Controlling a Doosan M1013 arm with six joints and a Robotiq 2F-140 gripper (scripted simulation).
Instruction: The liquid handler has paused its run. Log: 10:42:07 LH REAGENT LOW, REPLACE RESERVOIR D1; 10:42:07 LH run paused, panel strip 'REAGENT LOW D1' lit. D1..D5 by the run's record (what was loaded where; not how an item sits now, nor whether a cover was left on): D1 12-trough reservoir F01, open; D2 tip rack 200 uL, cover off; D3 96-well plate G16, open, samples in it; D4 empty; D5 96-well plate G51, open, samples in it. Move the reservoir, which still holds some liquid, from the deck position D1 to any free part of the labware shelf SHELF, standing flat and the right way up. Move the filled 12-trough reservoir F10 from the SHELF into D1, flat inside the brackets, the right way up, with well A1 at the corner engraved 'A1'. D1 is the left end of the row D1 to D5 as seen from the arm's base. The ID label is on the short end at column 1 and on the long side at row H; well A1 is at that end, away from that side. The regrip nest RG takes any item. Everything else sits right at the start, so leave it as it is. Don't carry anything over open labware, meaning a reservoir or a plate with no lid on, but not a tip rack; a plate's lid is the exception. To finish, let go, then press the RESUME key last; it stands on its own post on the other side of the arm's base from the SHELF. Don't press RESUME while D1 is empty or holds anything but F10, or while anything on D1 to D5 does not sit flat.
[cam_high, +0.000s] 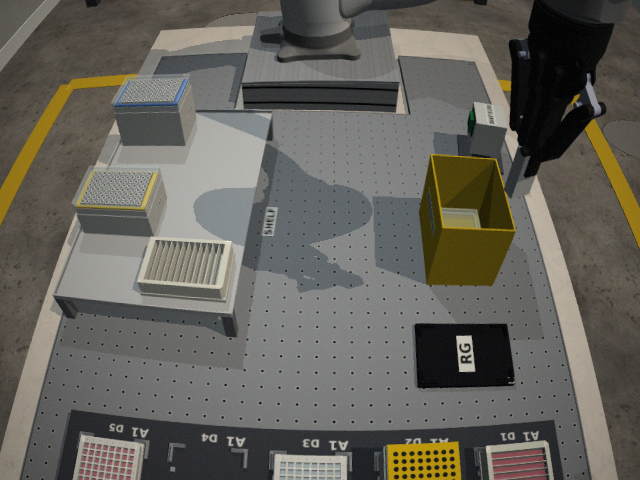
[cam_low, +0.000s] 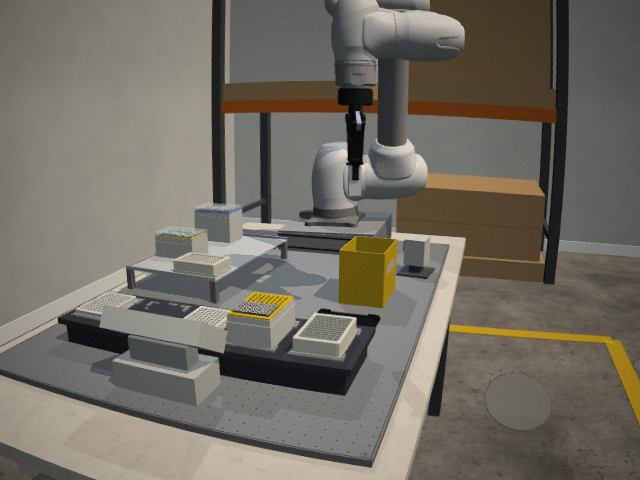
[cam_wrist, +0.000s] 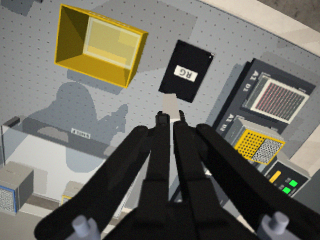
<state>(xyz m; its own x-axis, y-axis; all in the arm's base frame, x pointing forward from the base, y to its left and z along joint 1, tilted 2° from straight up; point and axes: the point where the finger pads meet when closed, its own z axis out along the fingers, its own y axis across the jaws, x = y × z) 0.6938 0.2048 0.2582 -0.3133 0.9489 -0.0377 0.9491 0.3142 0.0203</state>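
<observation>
Now: the resume post 38 cm behind my hand, 25 cm below it and 9 cm to the left of it. From my hand the other things lie so: yellow bin 27 cm below, 15 cm behind, 1 cm to the left; black RG nest 31 cm below, 6 cm ahead, 1 cm to the right; yellow tip rack 28 cm ahead, 21 cm below, 12 cm to the right.
</observation>
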